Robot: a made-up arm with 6 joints. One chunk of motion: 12 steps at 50 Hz.
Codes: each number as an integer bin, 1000 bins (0 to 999) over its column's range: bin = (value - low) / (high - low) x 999, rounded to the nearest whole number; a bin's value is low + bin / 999 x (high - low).
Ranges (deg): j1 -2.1..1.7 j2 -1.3..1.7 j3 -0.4..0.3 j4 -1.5..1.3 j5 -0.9..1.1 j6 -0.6..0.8
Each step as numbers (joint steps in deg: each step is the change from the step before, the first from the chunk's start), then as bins.
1 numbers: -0.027 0.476 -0.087 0.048 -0.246 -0.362
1 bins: 545 591 447 552 327 170
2 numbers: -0.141 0.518 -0.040 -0.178 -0.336 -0.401
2 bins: 515 605 514 472 282 142
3 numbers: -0.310 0.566 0.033 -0.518 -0.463 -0.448
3 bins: 471 621 618 350 218 108
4 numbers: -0.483 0.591 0.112 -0.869 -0.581 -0.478
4 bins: 425 630 731 225 159 87
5 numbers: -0.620 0.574 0.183 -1.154 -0.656 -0.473
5 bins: 389 624 832 123 122 91
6 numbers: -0.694 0.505 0.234 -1.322 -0.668 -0.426
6 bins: 370 601 905 64 116 124
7 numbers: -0.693 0.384 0.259 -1.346 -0.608 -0.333
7 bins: 370 561 940 55 146 191
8 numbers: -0.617 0.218 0.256 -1.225 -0.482 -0.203
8 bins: 390 505 936 98 209 283
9 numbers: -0.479 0.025 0.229 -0.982 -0.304 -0.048
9 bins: 426 441 898 185 298 394
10 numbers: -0.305 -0.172 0.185 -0.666 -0.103 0.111
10 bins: 472 376 835 298 398 507
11 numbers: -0.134 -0.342 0.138 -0.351 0.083 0.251
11 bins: 517 319 768 410 491 607
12 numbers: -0.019 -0.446 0.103 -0.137 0.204 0.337
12 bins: 547 284 718 486 551 669
